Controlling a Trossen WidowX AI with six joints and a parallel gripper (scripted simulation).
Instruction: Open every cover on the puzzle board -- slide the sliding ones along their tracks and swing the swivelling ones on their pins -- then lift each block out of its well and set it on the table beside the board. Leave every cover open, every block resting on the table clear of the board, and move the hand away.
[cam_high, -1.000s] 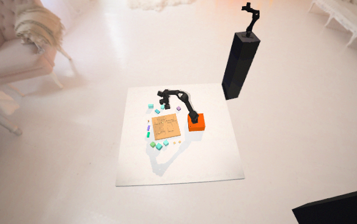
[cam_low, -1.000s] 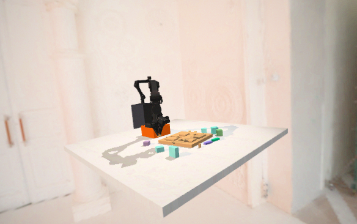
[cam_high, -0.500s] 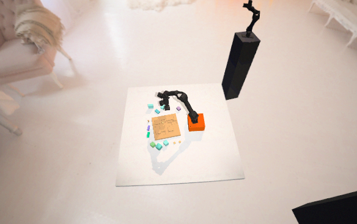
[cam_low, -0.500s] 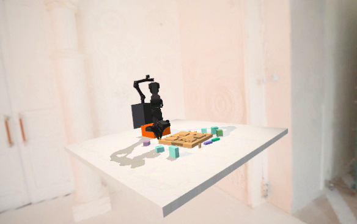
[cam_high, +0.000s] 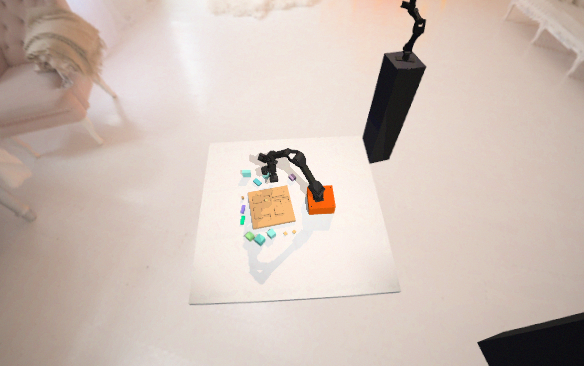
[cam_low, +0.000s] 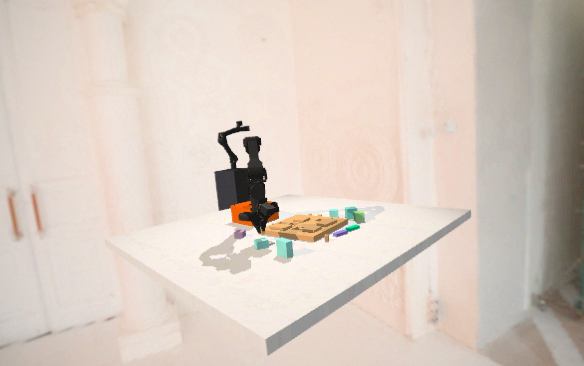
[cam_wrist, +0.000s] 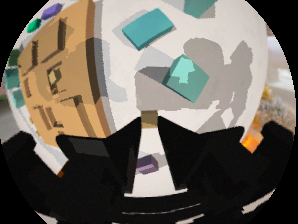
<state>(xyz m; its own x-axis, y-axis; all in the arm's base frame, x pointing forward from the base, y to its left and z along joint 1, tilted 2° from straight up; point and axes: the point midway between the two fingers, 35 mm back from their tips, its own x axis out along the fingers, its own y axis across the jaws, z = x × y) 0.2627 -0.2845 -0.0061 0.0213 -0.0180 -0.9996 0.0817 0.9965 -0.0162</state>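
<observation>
Now: the tan puzzle board 8 cm ahead of my gripper tip, 21 cm to the left of it and 2 cm below it. Round my gripper tip: purple bar 27 cm ahead, 19 cm to the left, 3 cm below; then green bar 28 cm ahead, 28 cm to the left, 3 cm below; then purple block 14 cm behind, 2 cm to the left, 2 cm below.
</observation>
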